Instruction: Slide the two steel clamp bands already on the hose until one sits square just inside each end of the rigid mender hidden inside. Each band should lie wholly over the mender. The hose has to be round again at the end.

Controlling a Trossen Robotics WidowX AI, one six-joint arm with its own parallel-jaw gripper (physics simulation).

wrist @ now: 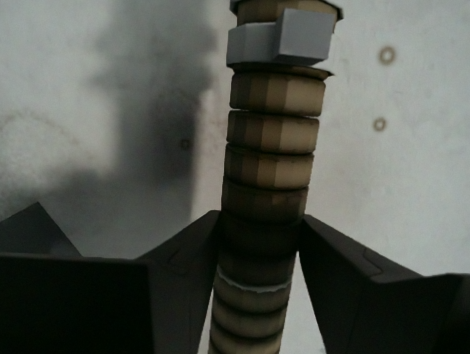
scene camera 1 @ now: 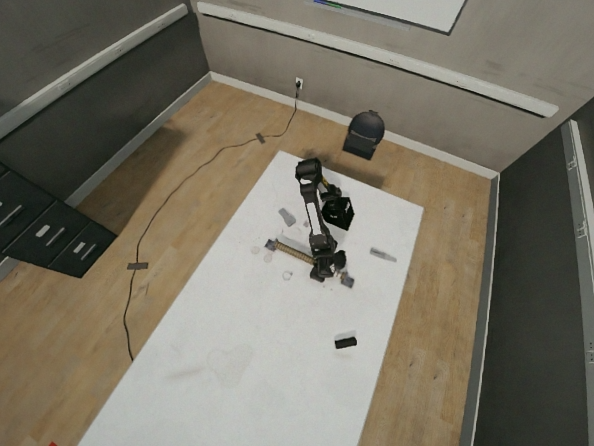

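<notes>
The ribbed tan hose (scene camera 1: 295,251) (wrist: 275,170) lies across the white table top, its ends at two grey blocks, left (scene camera 1: 271,244) and right (scene camera 1: 347,281). A grey steel clamp band (wrist: 252,45) with a raised square block is around the hose at the top of the wrist view, ahead of the fingers and apart from them. My gripper (scene camera 1: 324,274) (wrist: 258,222) is shut on the hose, on the right part of its length, one finger on each side. A thin pale jagged line crosses the hose just below the fingertips. The mender is hidden inside. I cannot make out the second band.
A grey flat piece (scene camera 1: 287,217) lies behind the hose, a slim grey tool (scene camera 1: 383,254) to the right, and a black block (scene camera 1: 346,342) nearer the front right. A small ring-like mark (scene camera 1: 287,275) is in front of the hose. A black box (scene camera 1: 338,213) stands beside the arm.
</notes>
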